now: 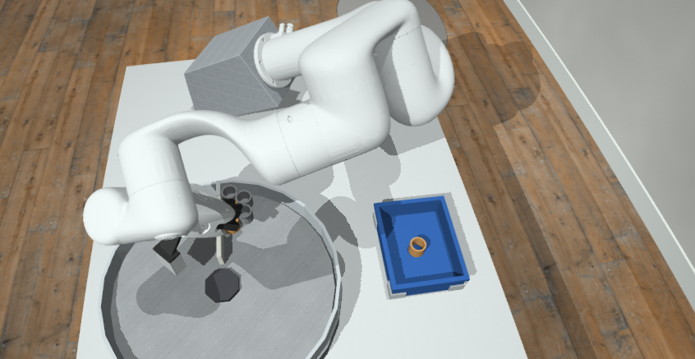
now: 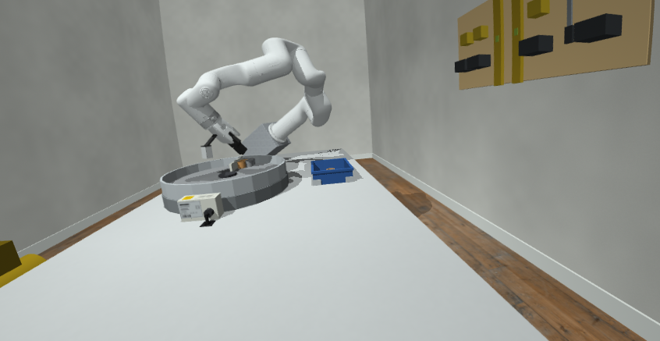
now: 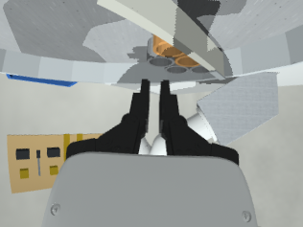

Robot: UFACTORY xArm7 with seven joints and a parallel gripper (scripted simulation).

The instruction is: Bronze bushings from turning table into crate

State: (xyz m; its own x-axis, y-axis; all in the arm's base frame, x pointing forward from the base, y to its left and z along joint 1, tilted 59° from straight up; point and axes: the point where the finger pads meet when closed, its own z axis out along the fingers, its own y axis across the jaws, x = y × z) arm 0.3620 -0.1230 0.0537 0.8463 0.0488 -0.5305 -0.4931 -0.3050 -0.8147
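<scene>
Right now the blue crate is 360 mm to the left of my hand, 110 mm below it and 10 mm behind it. From my hand the other things lie so: turning table 110 mm ahead, 80 mm below.
</scene>
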